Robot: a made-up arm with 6 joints.
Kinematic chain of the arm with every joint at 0, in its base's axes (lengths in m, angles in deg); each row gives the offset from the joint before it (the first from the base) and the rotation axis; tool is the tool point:
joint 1: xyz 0 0 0.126 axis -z
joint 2: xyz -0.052 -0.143 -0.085 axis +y
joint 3: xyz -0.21 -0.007 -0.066 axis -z
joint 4: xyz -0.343 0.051 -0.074 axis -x
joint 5: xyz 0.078 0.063 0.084 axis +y
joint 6: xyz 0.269 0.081 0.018 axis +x
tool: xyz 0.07 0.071 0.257
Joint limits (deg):
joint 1: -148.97..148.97
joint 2: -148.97..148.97
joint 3: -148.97..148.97
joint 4: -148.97..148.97
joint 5: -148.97..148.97
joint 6: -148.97..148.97
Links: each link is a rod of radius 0.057 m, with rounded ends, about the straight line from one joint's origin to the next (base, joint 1, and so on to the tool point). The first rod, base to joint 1, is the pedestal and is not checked.
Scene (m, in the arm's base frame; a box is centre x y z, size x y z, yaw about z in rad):
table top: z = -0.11
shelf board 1: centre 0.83 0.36 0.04 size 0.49 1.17 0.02 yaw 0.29
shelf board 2: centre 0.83 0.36 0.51 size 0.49 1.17 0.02 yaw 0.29
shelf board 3: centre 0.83 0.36 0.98 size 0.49 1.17 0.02 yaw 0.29
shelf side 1: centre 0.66 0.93 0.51 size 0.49 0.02 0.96 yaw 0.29
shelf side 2: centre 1 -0.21 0.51 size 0.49 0.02 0.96 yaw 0.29
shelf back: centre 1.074 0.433 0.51 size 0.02 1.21 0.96 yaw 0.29
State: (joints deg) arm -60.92 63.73 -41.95 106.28 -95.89 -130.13
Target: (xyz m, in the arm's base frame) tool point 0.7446 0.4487 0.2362
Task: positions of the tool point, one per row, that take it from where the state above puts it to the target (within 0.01 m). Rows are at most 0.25 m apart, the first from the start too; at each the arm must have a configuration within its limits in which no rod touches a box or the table.
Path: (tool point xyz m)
1: -0.4071 -0.5503 0.4928
2: -0.3121 -0.4137 0.6611
3: -0.1766 -0.2484 0.7672
4: -0.0217 -0.0717 0.7943
5: 0.1288 0.0944 0.7387
6: 0.2527 0.2278 0.6106
7: 0.3332 0.3109 0.4329
8: 0.3612 0.3343 0.2363
9: 0.4653 0.3889 0.2227
10: 0.5674 0.4267 0.2166
11: 0.6624 0.4464 0.2204
12: 0.7446 0.4487 0.2363

